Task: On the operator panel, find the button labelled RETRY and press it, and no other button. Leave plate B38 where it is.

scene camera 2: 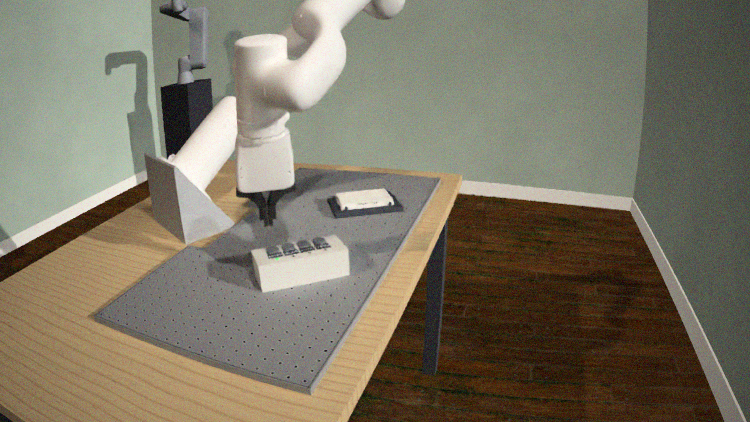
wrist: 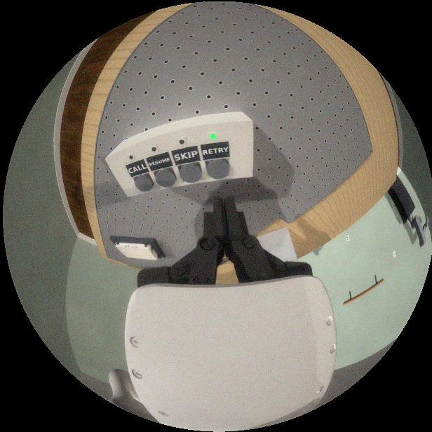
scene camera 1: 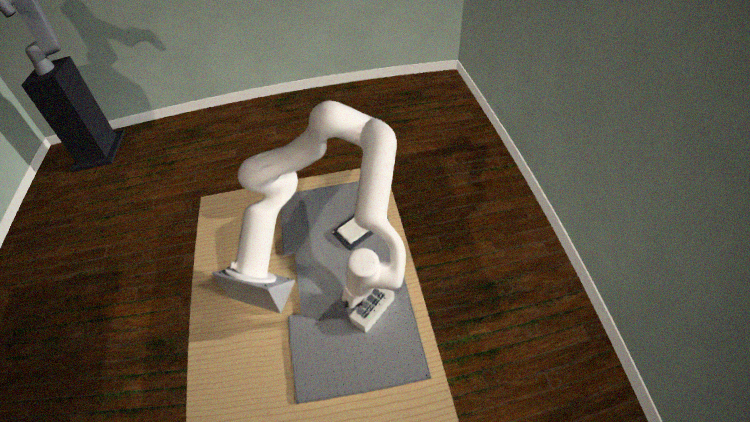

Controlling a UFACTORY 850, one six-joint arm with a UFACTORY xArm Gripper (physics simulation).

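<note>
The cream operator panel (scene camera 1: pixel 365 321) (scene camera 2: pixel 304 272) (wrist: pixel 241 150) stands on the grey pegboard mat. In the wrist view its labels read CALL, RESUME, SKIP and RETRY, each with a round grey button. The RETRY button (wrist: pixel 218 168) is at the right end, and the lamp (wrist: pixel 213 136) above its label glows green. The other three lamps are dark. My gripper (scene camera 2: pixel 268 224) (wrist: pixel 221 209) is shut and empty, above and apart from the panel, near its RETRY end. The white plate (scene camera 1: pixel 352 231) (scene camera 2: pixel 364 198) (wrist: pixel 136 250) sits in a dark holder; its lettering is too small to read.
The grey pegboard mat (scene camera 1: pixel 356 367) (scene camera 2: pixel 225 325) (wrist: pixel 300 75) lies on the wooden table (scene camera 1: pixel 225 367) (scene camera 2: pixel 57 335). The arm's grey wedge base (scene camera 1: pixel 256 294) (scene camera 2: pixel 175 204) stands left of the mat. A dark pedestal (scene camera 1: pixel 70 112) (scene camera 2: pixel 175 115) with another grey arm stands on the floor behind.
</note>
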